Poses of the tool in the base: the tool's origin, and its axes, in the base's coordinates. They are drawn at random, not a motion.
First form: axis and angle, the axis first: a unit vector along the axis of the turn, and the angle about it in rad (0 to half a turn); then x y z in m.
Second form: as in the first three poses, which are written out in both.
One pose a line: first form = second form
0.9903 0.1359 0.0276 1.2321 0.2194 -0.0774 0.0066 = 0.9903 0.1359 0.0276 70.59 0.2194 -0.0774 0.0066
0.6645 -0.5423 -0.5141 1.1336 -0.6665 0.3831 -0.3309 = 0.6645 -0.5423 -0.5141 64.95 -0.6665 0.3831 -0.3309
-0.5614 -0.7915 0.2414 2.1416 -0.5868 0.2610 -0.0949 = -0.5614 -0.7915 0.2414 122.70 -0.5868 0.2610 -0.0949
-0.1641 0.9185 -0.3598 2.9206 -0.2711 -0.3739 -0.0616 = -0.1641 0.9185 -0.3598 167.34 -0.2711 -0.3739 -0.0616
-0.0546 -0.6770 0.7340 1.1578 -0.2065 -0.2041 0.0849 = -0.0546 -0.6770 0.7340 66.34 -0.2065 -0.2041 0.0849
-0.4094 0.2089 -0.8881 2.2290 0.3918 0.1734 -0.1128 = -0.4094 0.2089 -0.8881 127.71 0.3918 0.1734 -0.1128
